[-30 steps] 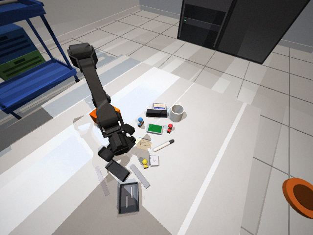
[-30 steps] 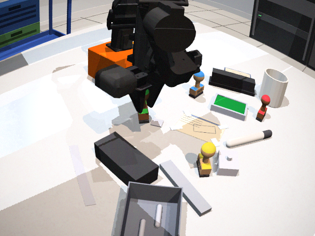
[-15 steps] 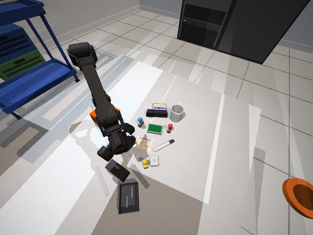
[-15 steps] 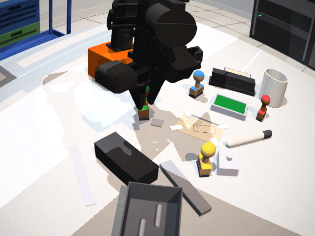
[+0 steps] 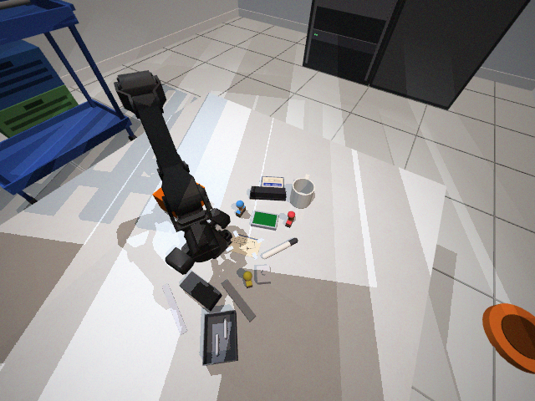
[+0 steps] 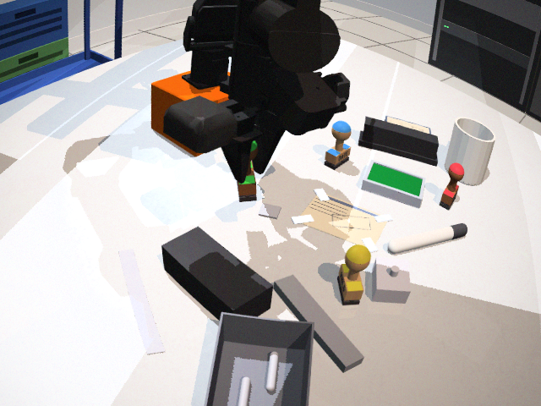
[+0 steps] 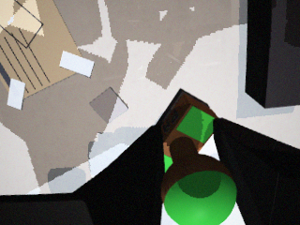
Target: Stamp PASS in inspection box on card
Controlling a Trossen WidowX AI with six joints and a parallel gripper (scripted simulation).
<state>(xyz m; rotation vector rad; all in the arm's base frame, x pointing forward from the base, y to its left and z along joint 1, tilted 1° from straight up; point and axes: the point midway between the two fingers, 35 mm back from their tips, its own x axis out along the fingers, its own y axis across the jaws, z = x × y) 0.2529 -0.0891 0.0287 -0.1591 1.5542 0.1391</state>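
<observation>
My gripper tip is now 23 cm to the right of the green ink pad, 7 cm above it and 2 cm short of it. From my gripper tip the other things lie so: green stamp (1 cm behind); card (12 cm to the left, 8 cm below, 4 cm ahead); black block (7 cm to the right, 6 cm below, 5 cm ahead).
</observation>
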